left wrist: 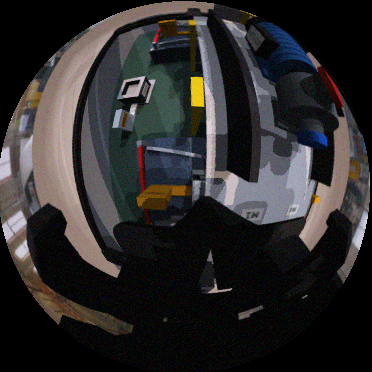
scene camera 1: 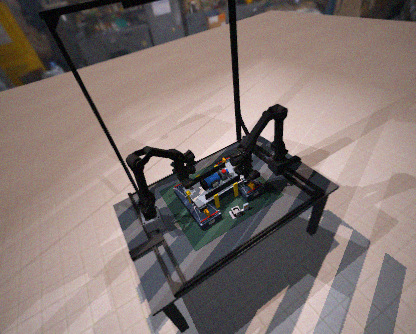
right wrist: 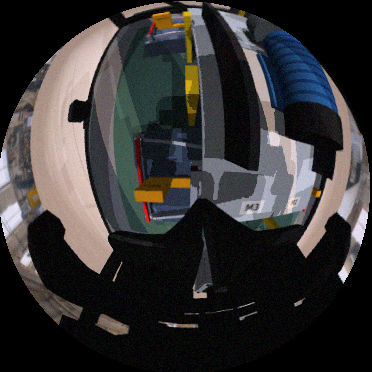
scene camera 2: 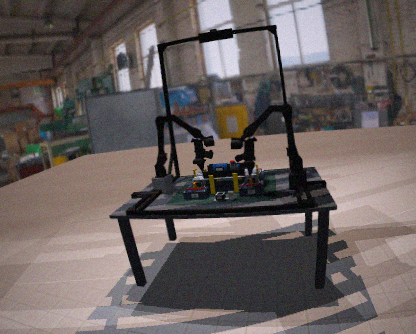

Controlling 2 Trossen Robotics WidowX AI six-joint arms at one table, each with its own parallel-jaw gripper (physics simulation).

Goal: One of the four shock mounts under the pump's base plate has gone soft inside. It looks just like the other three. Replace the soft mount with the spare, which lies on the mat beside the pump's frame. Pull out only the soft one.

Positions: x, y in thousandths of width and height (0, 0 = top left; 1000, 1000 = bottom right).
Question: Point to a green mat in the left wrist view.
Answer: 453, 308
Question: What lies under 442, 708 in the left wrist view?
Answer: My left gripper.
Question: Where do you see a grey base plate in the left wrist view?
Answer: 724, 335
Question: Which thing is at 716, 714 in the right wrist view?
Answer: My right gripper.
